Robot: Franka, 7 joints.
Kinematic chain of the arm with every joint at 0, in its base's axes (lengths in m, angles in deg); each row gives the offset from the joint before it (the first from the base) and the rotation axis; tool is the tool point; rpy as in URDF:
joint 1: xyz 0 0 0.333 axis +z
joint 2: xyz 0 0 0 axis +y
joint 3: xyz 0 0 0.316 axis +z
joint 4: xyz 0.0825 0 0 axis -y
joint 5: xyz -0.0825 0 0.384 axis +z
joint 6: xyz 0 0 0 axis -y
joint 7: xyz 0.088 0 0 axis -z
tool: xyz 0 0 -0.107 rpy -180 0 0
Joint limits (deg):
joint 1: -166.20..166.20
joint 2: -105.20..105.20
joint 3: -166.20..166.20
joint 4: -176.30..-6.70
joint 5: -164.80..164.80
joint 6: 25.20..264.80
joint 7: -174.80..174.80
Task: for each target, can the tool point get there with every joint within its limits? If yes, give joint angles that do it. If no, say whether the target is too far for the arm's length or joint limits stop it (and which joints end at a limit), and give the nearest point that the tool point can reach.
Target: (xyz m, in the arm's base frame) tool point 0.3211 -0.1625 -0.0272
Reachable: yes | joints 121.11 -81.36 -140.36 -101.49 126.23 242.44 70.24
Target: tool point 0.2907 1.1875 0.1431
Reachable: no: too far | nearest point 0.2016 0.8234 0.2013 | short by 0.379 m
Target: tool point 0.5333 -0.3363 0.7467
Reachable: yes | joints 108.63 -82.93 -38.30 -78.27 65.22 189.67 -65.45
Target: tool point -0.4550 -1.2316 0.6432
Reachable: no: too far | nearest point -0.2893 -0.7832 0.5303 | short by 0.491 m
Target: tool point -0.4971 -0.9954 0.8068
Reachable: no: too far | nearest point -0.3526 -0.7061 0.6691 | short by 0.351 m
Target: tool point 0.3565 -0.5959 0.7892
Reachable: yes | joints 96.89 -39.18 -127.85 -52.08 -7.16 187.37 -96.21
